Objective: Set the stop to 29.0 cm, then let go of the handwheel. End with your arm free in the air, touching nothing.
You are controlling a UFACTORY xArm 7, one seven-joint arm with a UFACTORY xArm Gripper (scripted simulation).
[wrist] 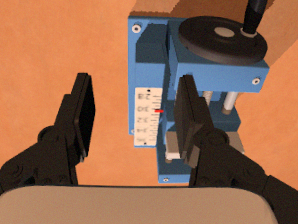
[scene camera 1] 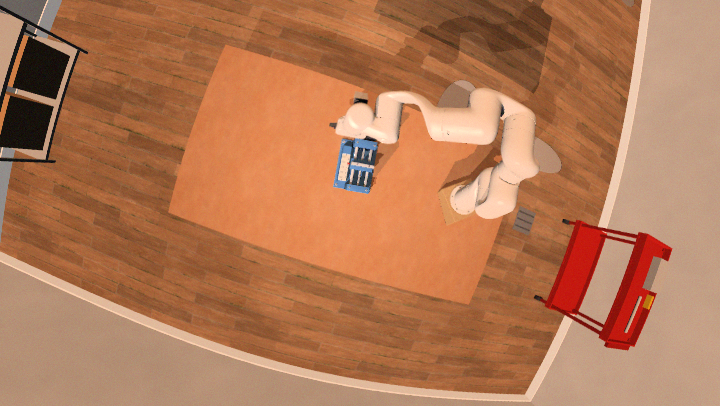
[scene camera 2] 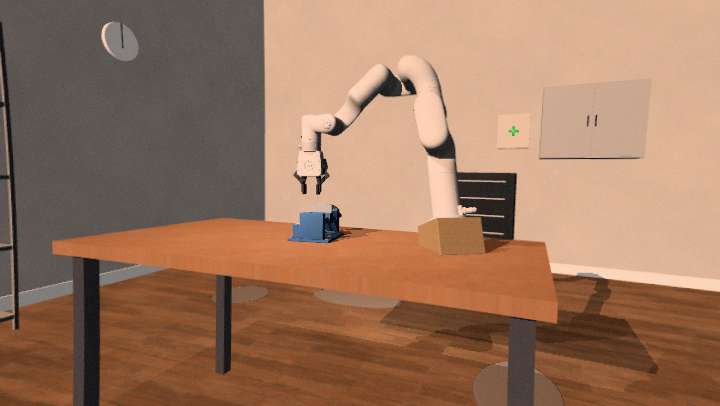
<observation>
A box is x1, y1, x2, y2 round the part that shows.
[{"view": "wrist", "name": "my gripper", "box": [0, 72, 297, 223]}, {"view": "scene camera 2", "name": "my gripper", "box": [293, 150, 329, 194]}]
</observation>
